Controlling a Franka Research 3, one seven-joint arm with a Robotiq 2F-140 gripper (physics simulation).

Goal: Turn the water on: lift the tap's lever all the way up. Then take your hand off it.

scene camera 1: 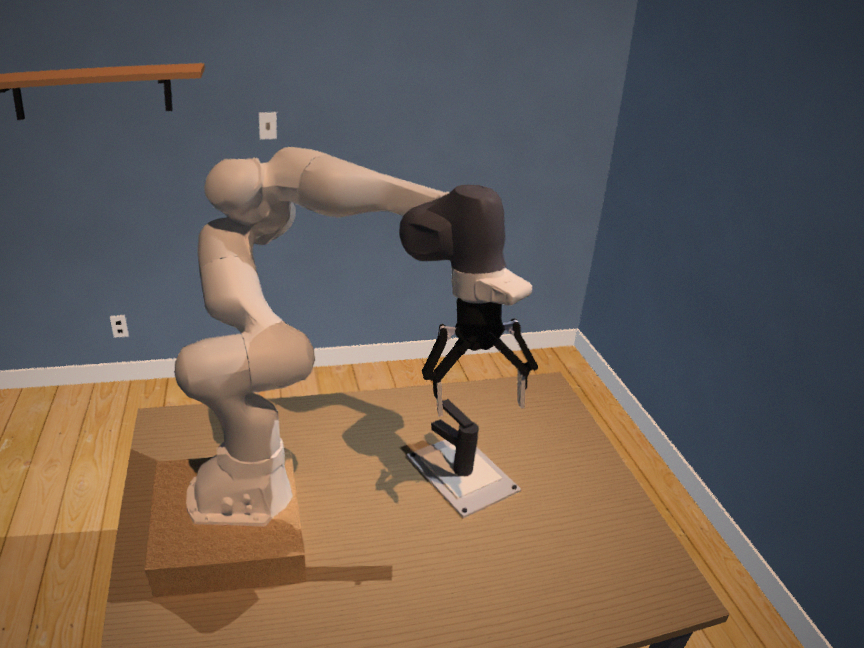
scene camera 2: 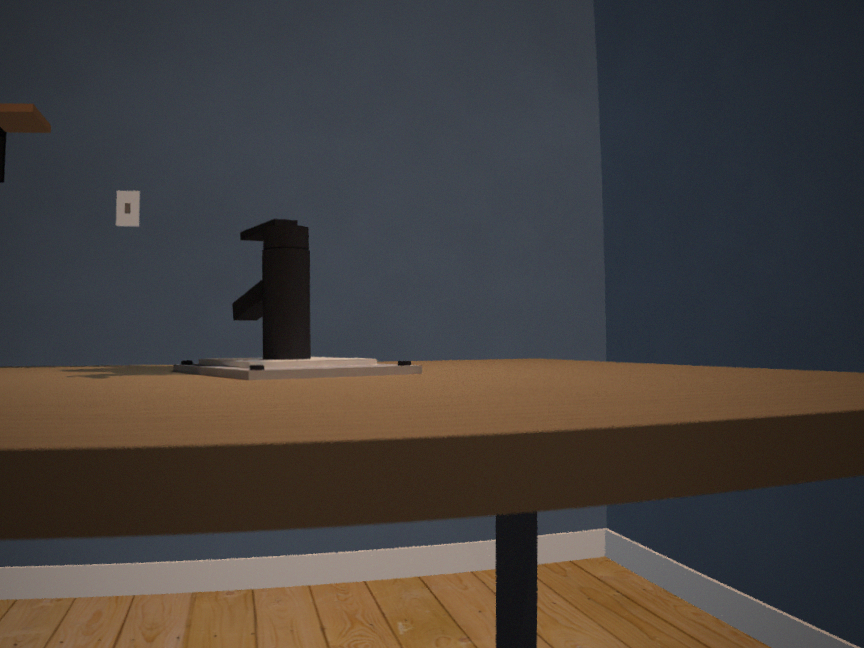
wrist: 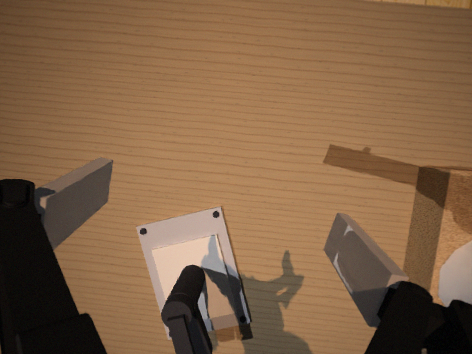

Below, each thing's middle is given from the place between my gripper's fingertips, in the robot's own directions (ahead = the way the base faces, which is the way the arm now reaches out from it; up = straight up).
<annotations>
My hand is 8 cm short of the base plate [scene camera 2: 256,372], 22 cm to the right of it and 37 cm above it.
</annotations>
